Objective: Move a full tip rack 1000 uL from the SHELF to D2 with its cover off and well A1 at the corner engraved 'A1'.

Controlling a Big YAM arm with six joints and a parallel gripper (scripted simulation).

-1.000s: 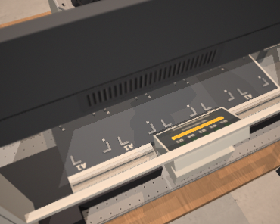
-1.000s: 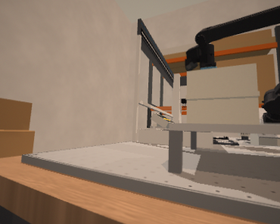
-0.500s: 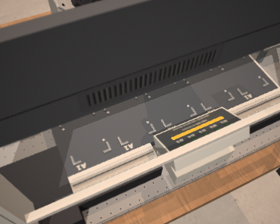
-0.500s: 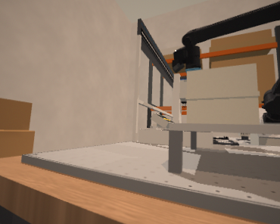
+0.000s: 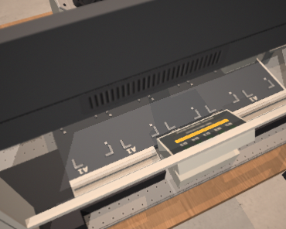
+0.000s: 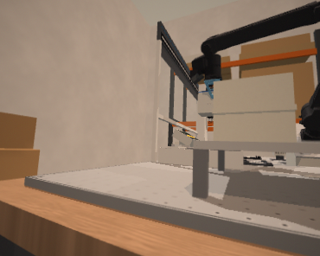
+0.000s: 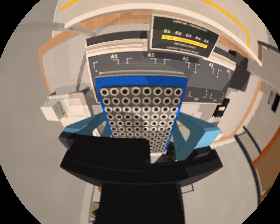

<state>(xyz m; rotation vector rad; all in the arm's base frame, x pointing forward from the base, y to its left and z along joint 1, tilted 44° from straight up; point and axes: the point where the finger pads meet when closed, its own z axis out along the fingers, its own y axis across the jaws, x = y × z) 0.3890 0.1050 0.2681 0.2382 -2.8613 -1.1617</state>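
Now: hand 1 cm short of the blue tip rack and 1 cm to the right of it. Also, from my hand: beige block (16 cm behind, 44 cm to the left, 15 cm below); clear rack cover (14 cm behind, 31 cm to the left, 19 cm below); frame post (16 cm ahead, 21 cm to the left, 3 cm below).
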